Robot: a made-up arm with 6 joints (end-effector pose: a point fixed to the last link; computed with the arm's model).
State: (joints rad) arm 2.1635 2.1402 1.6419 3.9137 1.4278 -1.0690
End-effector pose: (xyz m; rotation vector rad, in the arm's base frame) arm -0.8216 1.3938 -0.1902 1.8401 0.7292 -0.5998
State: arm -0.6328 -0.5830 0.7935 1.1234 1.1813 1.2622
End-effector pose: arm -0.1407 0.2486 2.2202 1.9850 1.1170 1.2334
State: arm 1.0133 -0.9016 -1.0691 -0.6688 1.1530 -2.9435
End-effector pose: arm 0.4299 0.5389 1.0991 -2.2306 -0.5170 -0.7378
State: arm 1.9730 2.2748 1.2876 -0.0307 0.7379 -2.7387
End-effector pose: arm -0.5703 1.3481 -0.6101 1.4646 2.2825 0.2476
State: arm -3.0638 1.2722 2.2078 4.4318 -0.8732 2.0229
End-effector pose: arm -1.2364 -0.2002 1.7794 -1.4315 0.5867 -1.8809
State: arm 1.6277 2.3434 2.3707 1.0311 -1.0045 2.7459
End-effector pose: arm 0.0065 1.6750 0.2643 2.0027 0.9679 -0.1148
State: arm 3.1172 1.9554 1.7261 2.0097 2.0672 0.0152
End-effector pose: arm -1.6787 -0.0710 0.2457 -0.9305 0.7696 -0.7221
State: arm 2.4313 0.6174 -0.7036 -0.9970 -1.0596 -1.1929
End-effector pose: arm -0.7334 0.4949 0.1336 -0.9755 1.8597 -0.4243
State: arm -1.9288 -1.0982 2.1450 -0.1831 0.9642 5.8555
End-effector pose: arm 0.5078 1.4174 0.5040 2.1487 1.2339 -1.6936
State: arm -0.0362 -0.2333 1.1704 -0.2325 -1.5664 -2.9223
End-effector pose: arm 0.1065 0.0286 2.2273 2.9229 0.3134 -0.2053
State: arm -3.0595 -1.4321 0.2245 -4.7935 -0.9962 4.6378
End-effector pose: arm 0.7737 0.1817 1.7357 1.7098 1.1564 1.6461
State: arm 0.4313 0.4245 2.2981 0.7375 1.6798 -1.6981
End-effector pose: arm -0.1754 0.0227 2.0521 0.7428 2.1848 -2.1266
